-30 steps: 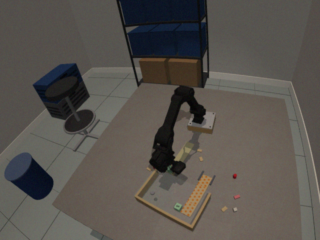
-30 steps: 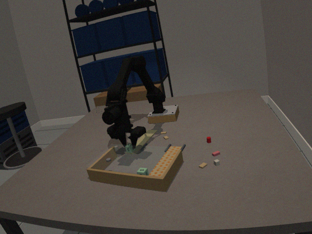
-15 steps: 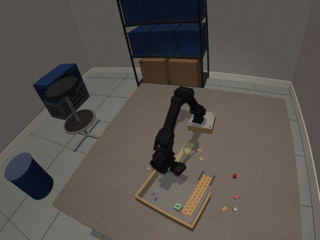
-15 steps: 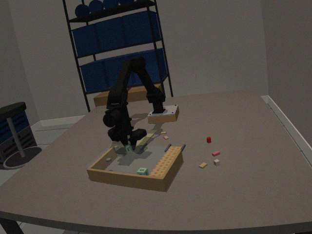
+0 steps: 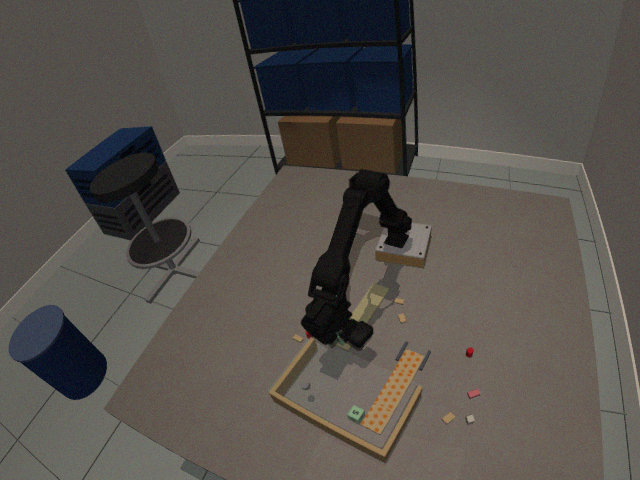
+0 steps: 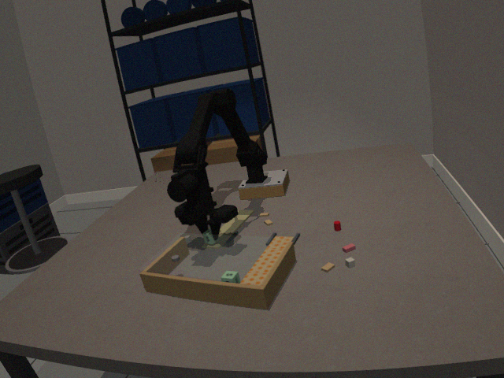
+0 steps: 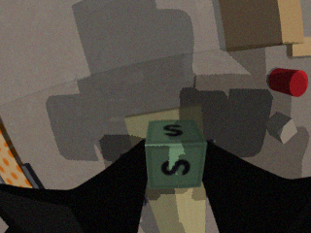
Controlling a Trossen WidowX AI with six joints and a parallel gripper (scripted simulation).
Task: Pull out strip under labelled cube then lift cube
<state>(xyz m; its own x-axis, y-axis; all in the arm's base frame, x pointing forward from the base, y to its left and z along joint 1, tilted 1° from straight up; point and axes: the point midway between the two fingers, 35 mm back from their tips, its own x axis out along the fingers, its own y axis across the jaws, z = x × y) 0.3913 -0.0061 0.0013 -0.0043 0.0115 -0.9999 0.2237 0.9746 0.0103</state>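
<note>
My gripper tip is 100 mm past the olive strip, 10 mm to the right of it and 20 mm above it. From my gripper tip the other things lie so: pink block: 20 mm ahead, 380 mm to the left, 10 mm below.
</note>
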